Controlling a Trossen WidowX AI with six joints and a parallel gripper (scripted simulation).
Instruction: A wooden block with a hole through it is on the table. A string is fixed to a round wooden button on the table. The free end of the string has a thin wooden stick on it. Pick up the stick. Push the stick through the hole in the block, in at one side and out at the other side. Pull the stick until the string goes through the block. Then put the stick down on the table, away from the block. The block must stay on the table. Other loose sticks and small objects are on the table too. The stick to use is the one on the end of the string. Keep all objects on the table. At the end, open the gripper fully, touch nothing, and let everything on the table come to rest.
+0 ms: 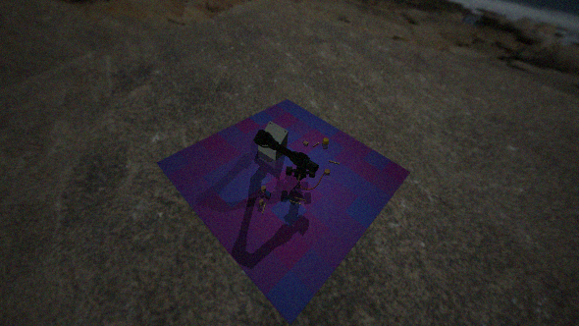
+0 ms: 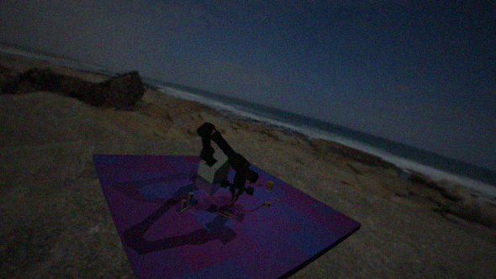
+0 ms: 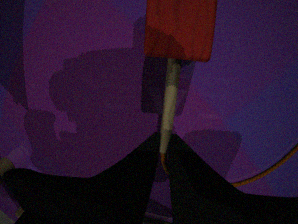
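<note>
Right now the red block is 5 cm to the left of my gripper tip and 4 cm behind it. The rest, counted from my gripper tip: yellow cube: 46 cm to the left, 8 cm behind, 1 cm above; then blue piece: 22 cm to the right, 8 cm behind; then round button: 20 cm to the left, 10 cm ahead, 1 cm below.
</note>
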